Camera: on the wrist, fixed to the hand. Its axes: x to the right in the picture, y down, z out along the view.
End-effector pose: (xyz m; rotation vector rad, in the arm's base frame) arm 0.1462 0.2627 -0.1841 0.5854 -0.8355 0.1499
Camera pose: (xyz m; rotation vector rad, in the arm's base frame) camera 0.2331 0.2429 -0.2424 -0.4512 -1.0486 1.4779
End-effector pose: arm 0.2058 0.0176 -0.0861 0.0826 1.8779 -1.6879
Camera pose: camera 0.1309 0.0689 -0.0304 1.1785 1.2527 -0.3207
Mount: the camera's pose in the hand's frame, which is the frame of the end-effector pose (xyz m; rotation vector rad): 0.0174 -0.0718 -0.0767 -0.2543 0.0826 1.5990
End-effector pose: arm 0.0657 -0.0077 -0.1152 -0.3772 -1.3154 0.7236
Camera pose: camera 0.1598 -0.0373 -0.0751 -1.7192 -0.8072 1.7929
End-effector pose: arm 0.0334 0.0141 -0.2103 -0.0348 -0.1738 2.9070
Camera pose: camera 0.0355 0.0963 -0.2780 0.2295 0.3227 -1.7361
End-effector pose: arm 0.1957 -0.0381 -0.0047 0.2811 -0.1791 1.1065
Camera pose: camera 0.2681 -0.0294 -0.0823 -0.2307 -0.5024 2.6373
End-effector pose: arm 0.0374 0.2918 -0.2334 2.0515 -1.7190 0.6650
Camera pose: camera 0.1018 0.3342 -0.1600 0.1067 -2.9026 0.7737
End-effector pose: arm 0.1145 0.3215 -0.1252 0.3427 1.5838 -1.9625
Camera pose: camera 0.0463 0.3983 -0.0969 1.1213 0.9111 -0.4980
